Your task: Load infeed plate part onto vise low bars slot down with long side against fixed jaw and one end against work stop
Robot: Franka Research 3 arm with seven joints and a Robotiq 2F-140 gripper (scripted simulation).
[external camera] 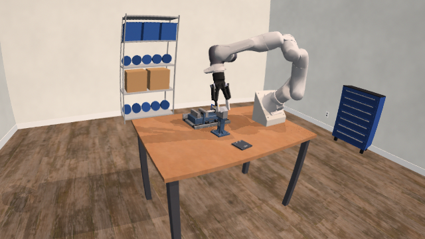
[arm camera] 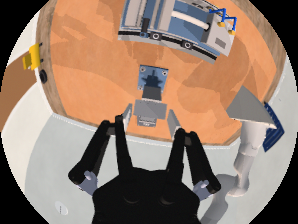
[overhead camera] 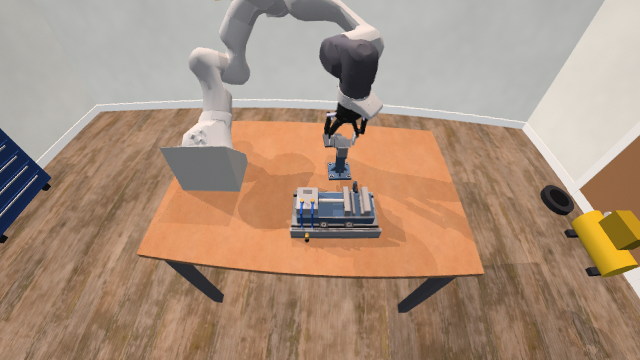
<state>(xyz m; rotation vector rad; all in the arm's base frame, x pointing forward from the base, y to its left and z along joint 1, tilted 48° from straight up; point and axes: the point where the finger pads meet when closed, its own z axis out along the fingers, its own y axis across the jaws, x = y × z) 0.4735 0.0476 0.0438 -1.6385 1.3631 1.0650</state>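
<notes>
The part is 3 cm below my hand. The rest, counted from my hand: fixed jaw 20 cm to the right, 10 cm below, 9 cm ahead; air cylinder 21 cm to the right, 10 cm below, 10 cm behind; vise 21 cm to the right, 14 cm below, 1 cm behind.
</notes>
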